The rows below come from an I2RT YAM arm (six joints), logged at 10 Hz.
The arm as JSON. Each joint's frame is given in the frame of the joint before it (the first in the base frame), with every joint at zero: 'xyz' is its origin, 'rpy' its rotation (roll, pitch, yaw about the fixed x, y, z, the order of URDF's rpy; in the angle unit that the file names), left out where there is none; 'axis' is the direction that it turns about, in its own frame. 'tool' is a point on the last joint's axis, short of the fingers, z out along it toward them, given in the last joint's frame.
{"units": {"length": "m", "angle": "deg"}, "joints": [
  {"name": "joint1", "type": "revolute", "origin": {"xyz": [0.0, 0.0, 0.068]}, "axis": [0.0, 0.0, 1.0]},
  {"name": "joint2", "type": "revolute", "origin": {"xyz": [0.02, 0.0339, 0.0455]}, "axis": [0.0, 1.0, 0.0]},
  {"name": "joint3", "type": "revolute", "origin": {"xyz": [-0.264, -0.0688, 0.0]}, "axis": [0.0, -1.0, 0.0]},
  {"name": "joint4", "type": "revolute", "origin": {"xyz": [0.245, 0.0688, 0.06]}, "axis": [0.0, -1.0, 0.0]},
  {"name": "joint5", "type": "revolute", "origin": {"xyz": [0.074, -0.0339, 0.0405]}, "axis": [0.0, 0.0, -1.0]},
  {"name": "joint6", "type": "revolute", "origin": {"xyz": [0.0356, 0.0, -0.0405]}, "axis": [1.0, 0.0, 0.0]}
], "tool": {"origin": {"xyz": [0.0, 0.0, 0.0], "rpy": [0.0, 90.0, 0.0]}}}
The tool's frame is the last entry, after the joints.
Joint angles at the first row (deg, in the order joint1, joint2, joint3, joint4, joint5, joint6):
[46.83 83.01 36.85 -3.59 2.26 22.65]
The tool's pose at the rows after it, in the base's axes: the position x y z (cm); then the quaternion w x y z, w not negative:
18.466, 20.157, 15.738, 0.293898, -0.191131, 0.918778, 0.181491
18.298, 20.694, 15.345, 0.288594, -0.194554, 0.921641, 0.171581
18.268, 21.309, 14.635, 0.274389, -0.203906, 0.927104, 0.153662
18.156, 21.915, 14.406, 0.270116, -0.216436, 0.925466, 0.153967
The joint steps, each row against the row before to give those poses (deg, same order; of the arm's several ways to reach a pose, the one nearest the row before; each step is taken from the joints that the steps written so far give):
[1.05 0.30 0.40 -0.01 0.61 0.67]
[1.16 1.48 0.63 -0.43 1.16 0.45]
[0.99 2.56 1.25 -1.38 0.96 -0.19]
[0.93 1.29 0.73 0.14 -0.21 -0.50]

